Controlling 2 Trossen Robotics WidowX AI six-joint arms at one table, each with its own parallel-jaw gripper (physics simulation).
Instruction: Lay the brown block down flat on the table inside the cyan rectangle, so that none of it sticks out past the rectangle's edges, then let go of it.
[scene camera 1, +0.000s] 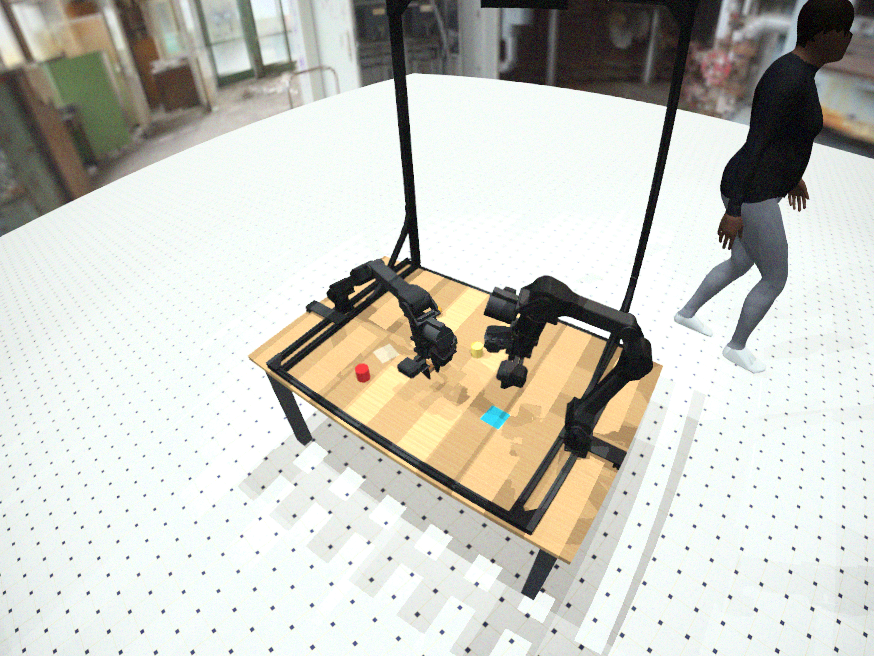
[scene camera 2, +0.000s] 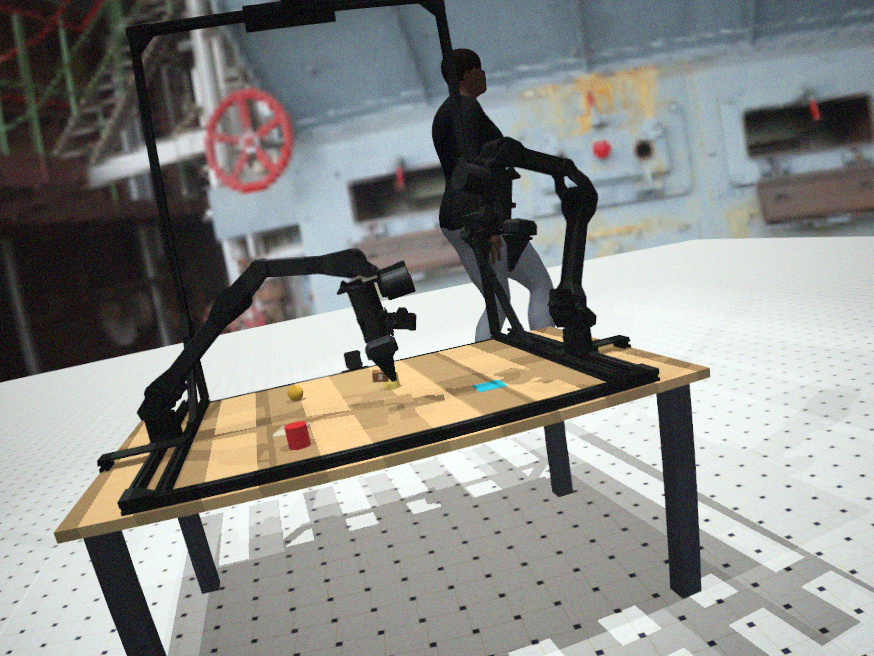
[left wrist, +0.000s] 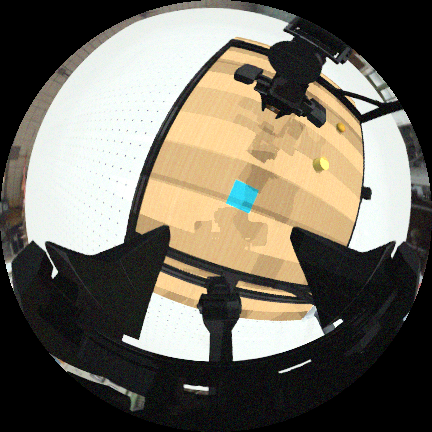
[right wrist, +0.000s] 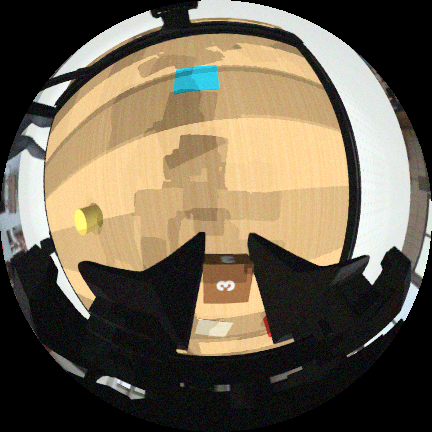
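Observation:
Scene camera 2 gives me my left gripper (scene camera 2: 495, 272), which is open and holds nothing, together with my right gripper (scene camera 2: 394, 378). In scene camera 1 I see the left gripper (scene camera 1: 506, 373) and the right gripper (scene camera 1: 433, 375). The left wrist view has both of them too, the left gripper (left wrist: 233, 232) and the right gripper (left wrist: 269, 113). And in the right wrist view there is a cyan rectangle (right wrist: 202, 77), along with my right gripper (right wrist: 226, 237).

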